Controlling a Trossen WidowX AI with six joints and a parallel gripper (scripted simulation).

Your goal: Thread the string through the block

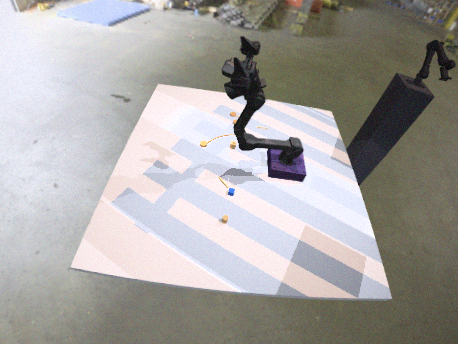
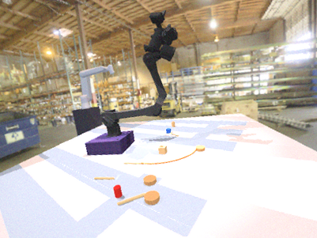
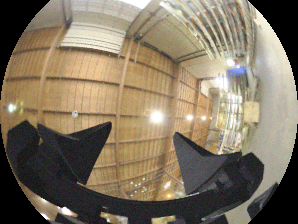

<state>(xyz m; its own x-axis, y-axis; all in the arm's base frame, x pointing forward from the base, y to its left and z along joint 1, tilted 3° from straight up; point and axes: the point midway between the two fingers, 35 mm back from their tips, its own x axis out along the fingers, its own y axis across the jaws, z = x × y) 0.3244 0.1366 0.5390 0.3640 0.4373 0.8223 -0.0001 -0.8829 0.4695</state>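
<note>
The wooden block lies 620 mm below my gripper tip, 230 mm to the right of it and 30 mm behind it. Also, from my gripper tip: red peg 630 mm below, 530 mm to the right, 70 mm behind; blue cube 630 mm below, 80 mm to the left, 80 mm behind; round wooden button 630 mm below, 190 mm to the right, 130 mm ahead.
</note>
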